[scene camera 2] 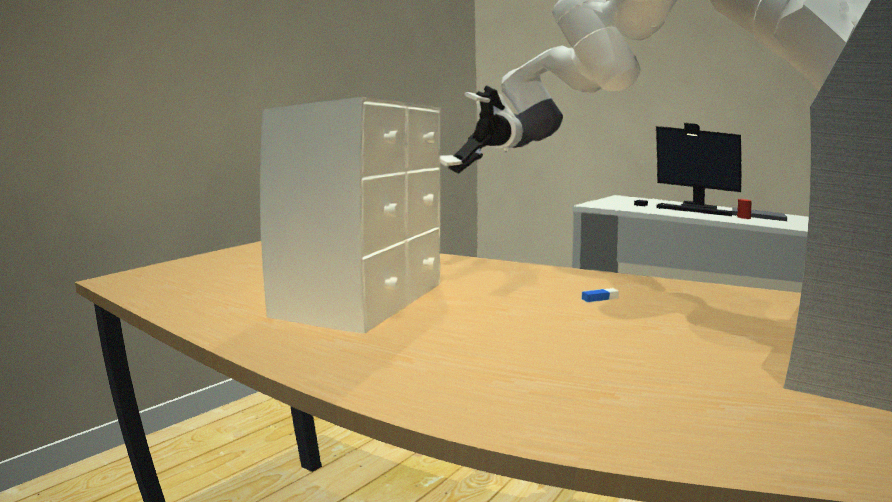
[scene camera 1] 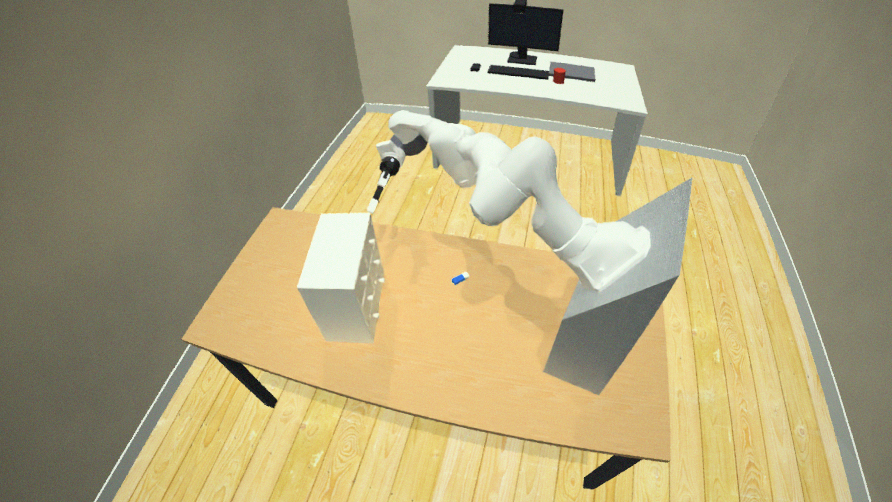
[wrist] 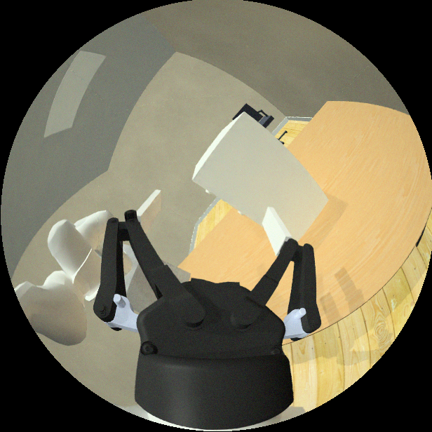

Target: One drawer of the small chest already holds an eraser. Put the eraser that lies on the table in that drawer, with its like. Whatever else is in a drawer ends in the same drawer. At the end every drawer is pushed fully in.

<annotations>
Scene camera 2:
my gripper: 455, 128
small white chest: 311, 159
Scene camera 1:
small white chest: 327, 281
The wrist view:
my gripper: 213, 207
small white chest: 246, 166
</annotations>
